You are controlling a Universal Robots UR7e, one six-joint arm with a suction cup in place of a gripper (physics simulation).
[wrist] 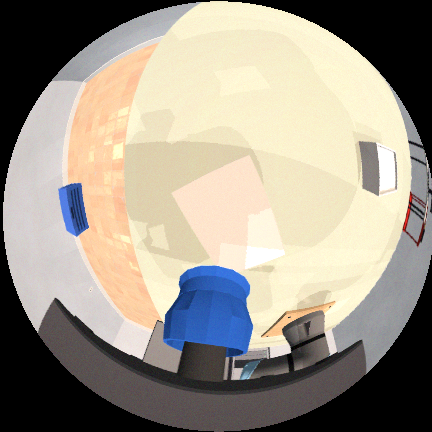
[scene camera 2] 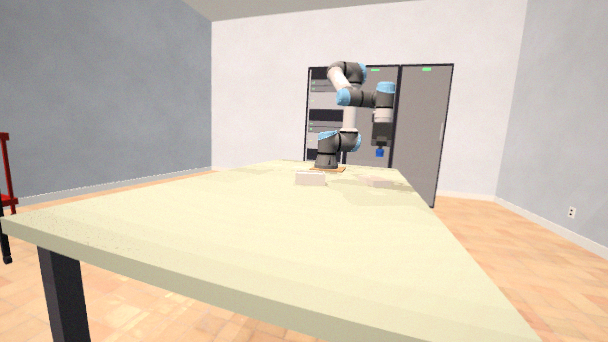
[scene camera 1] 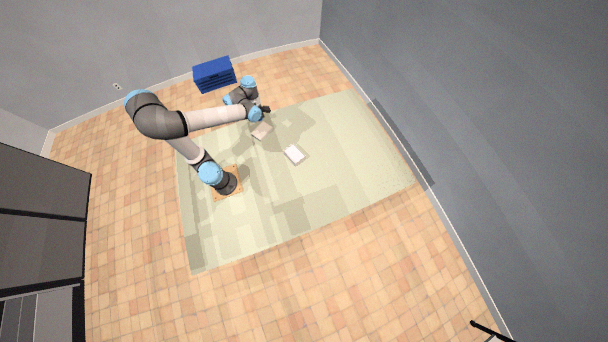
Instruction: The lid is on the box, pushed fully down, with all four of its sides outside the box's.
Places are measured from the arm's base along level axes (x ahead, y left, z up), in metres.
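Pixels of known places: hand, its tool point: (wrist: 213,290) (scene camera 2: 379,156) (scene camera 1: 259,119); arm's base, origin of its link: (wrist: 302,321) (scene camera 2: 325,167) (scene camera 1: 226,183).
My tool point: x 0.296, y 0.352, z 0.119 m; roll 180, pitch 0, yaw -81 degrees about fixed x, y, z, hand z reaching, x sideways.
Ahead of a thing's pixels: the offset from my tool point to its middle. Level surfaces: height alone.
The lid @(0.012 m back, 0.015 m right, 0.114 m down) (scene camera 1: 261,131) (scene camera 2: 377,181) (wrist: 227,205) lies flat on the table, partly in shadow, with a plain pale face up. The white box @(0.174 m ahead, 0.260 m right, 0.104 m down) (scene camera 1: 295,154) (scene camera 2: 310,178) (wrist: 370,167) stands upright on the table, apart from the lid and turned differently from it. In the wrist view it is at the right edge, with one side wall in shade and its top bright. My gripper (scene camera 2: 379,153) (wrist: 214,272), a blue suction cup, points down above the lid with a gap below it and holds nothing. The cup's tip is hidden behind the arm in scene camera 1.
The pale table @(0.128 m down) (scene camera 1: 350,150) (scene camera 2: 250,240) (wrist: 310,120) carries the arm's base on a wooden plate (scene camera 1: 237,173) (wrist: 275,322). A blue crate (scene camera 1: 214,74) (wrist: 73,209) is on the floor beyond the table. Tall cabinets (scene camera 2: 422,115) stand behind the arm.
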